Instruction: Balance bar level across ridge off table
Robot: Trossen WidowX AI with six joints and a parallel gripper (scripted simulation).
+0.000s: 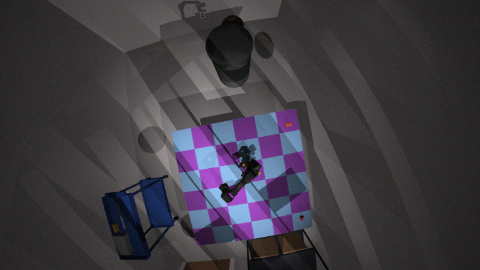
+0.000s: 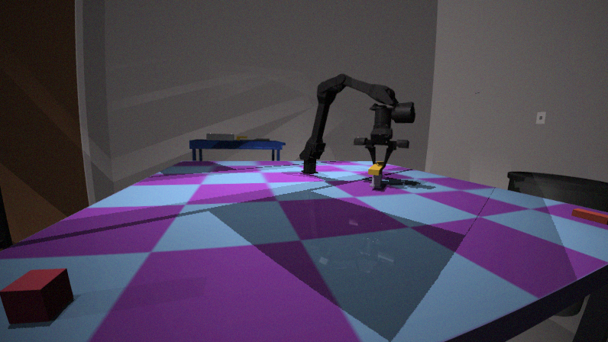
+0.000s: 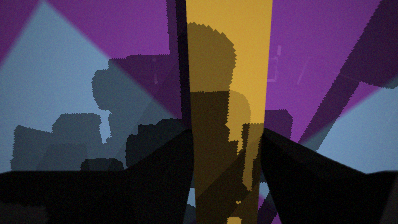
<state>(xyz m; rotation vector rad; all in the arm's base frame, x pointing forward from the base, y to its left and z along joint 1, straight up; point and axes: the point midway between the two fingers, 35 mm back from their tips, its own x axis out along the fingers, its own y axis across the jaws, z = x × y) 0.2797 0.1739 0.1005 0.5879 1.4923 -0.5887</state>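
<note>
Now: gripper tip 2 cm to the left of the yellow bar and 2 cm short of it. Also, from my gripper tip: dark red cube: 67 cm to the right, 46 cm ahead, 5 cm below; flat orange block: 46 cm ahead, 33 cm to the left, 6 cm below.
</note>
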